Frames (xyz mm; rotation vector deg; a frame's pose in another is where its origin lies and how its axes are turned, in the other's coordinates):
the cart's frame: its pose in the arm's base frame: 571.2 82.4 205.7 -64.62 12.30 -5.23
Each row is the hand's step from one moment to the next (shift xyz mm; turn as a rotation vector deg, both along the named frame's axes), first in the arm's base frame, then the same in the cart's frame.
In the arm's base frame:
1: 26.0 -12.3 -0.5 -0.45 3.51 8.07
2: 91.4 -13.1 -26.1 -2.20 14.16 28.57
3: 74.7 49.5 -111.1 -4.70 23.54 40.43
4: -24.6 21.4 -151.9 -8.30 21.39 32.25
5: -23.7 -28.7 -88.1 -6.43 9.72 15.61
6: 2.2 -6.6 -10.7 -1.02 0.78 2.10
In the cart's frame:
1: 27.7 -5.7 -5.5 -2.08 -5.77 6.33
2: 94.8 14.7 -2.6 -8.25 -19.67 23.80
3: 77.7 118.8 14.4 -13.86 -26.29 36.44
4: -9.0 147.2 -48.7 -15.97 -19.69 30.39
5: -7.0 68.2 -66.7 -9.97 -9.71 13.63
6: 4.7 6.8 -9.8 -1.40 -1.53 1.33

